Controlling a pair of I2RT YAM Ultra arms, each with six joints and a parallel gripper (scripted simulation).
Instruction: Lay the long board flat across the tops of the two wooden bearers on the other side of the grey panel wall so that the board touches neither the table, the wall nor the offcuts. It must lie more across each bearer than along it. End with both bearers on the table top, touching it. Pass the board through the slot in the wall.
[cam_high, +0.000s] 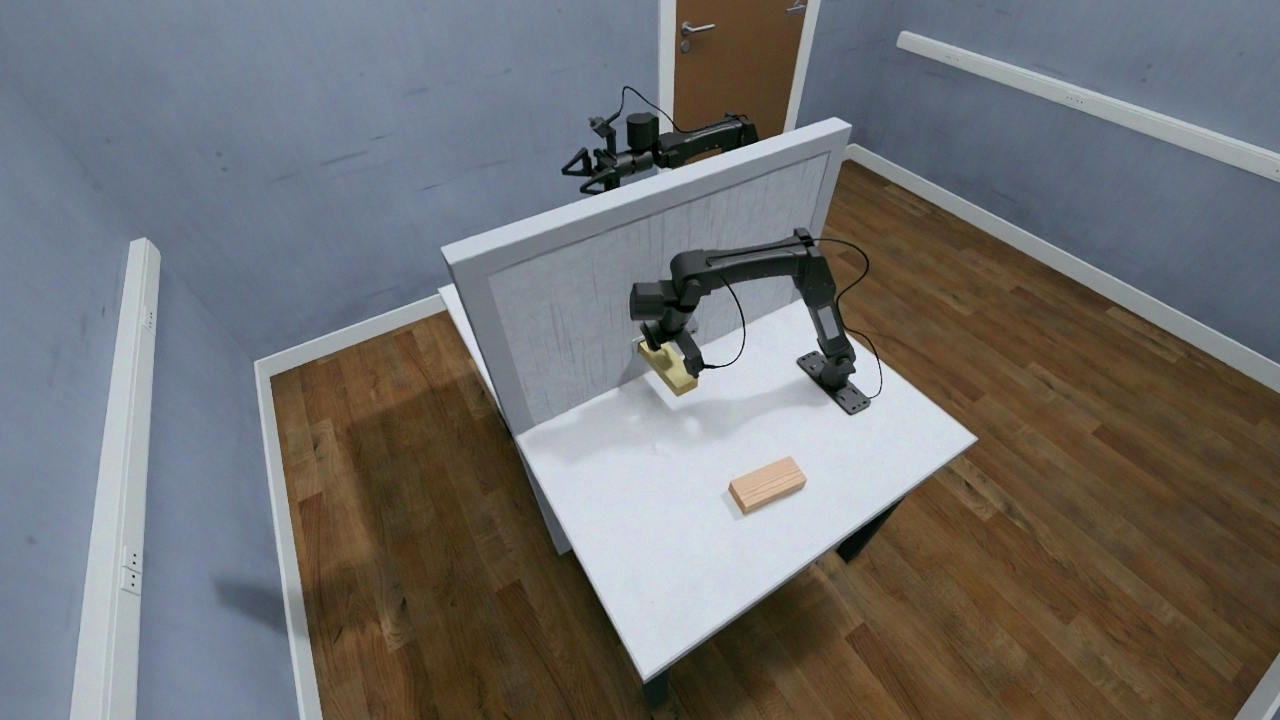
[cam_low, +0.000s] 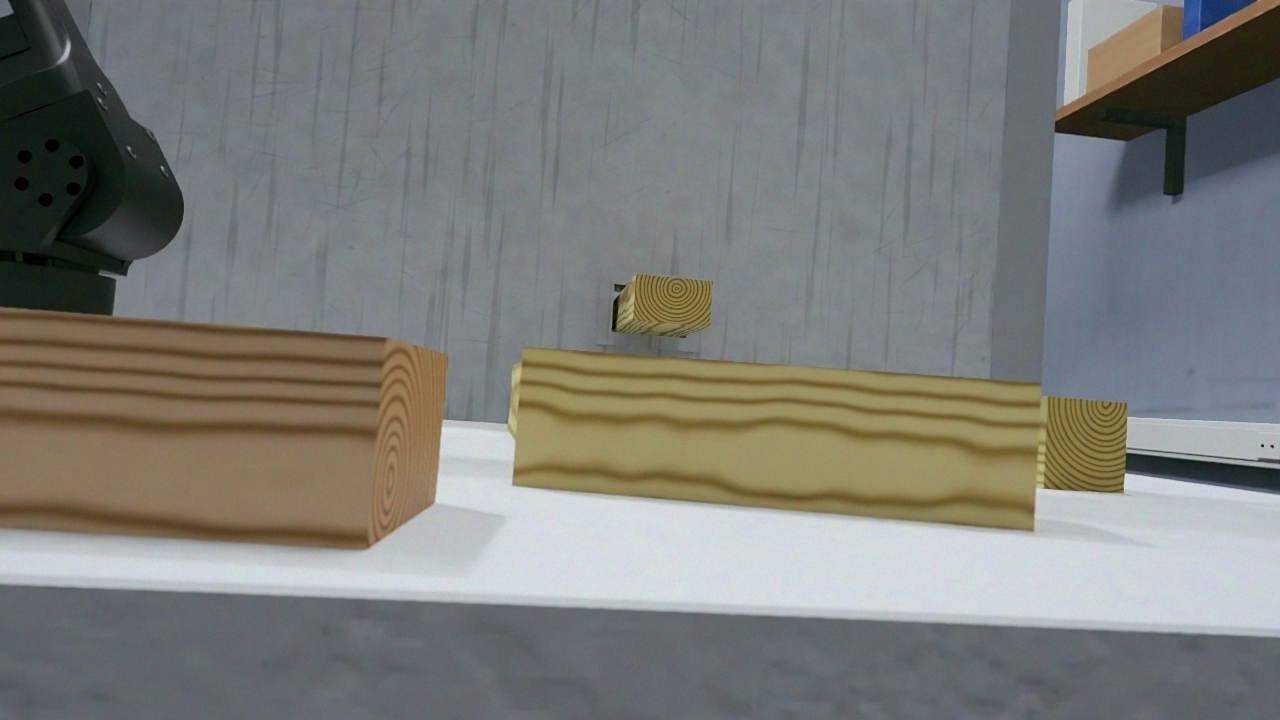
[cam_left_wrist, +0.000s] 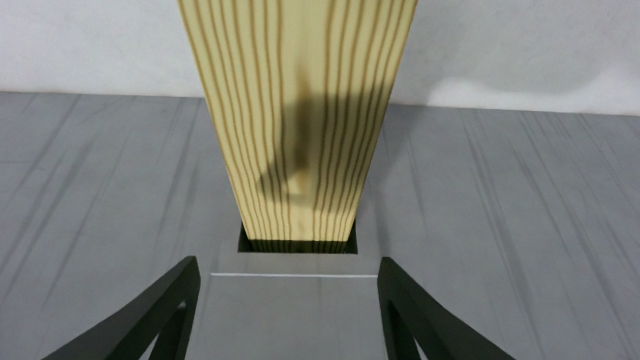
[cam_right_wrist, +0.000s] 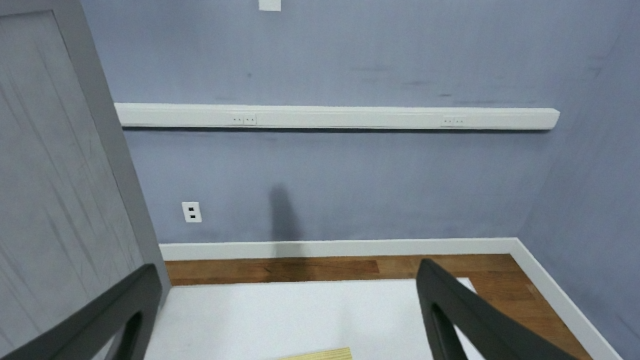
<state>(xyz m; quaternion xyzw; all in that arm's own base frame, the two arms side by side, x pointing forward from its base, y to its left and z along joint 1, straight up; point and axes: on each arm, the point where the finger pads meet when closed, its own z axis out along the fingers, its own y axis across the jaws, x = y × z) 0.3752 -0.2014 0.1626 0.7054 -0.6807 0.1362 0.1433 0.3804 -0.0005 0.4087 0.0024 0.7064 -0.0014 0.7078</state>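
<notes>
My right gripper is now 31 cm above the long pale board, 28 cm to the right of it and 2 cm past it. From my right hand the other things lie so: brown offcut (69 cm to the left, 39 cm below, 5 cm behind); pale wooden bearer (39 cm below, 15 cm ahead, 3 cm to the left).
</notes>
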